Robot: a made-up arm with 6 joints.
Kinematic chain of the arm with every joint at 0, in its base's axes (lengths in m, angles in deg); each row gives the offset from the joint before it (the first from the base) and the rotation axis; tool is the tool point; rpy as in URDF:
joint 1: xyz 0 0 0.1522 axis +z
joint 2: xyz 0 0 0 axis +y
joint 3: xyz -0.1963 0 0.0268 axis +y
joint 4: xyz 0.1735 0 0.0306 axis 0.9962 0 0.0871
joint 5: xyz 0 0 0 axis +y
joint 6: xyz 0.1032 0 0.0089 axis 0.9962 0 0.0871
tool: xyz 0 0 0 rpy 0 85 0
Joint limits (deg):
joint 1: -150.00..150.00
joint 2: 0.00..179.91
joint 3: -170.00..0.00
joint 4: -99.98..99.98
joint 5: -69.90..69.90
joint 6: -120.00..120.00
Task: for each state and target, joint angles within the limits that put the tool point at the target. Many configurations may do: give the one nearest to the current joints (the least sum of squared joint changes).
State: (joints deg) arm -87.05 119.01 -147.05 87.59 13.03 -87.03
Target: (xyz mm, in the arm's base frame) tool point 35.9 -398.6 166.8
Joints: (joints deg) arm -90.49 132.17 -100.75 80.28 22.58 -87.03
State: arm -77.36 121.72 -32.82 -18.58 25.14 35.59
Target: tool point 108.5 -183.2 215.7
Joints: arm -56.26 75.76 -47.25 -14.70 25.93 35.59
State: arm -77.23 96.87 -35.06 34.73 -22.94 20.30
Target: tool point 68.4 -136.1 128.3
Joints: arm -59.14 76.98 -12.94 33.69 -11.20 20.30
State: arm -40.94 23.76 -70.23 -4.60 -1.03 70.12
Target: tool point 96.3 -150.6 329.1
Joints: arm -57.00 52.08 -47.71 -5.66 7.07 70.12
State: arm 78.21 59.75 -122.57 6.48 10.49 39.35
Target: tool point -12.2 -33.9 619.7
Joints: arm 70.86 64.91 -142.71 7.18 1.74 39.35
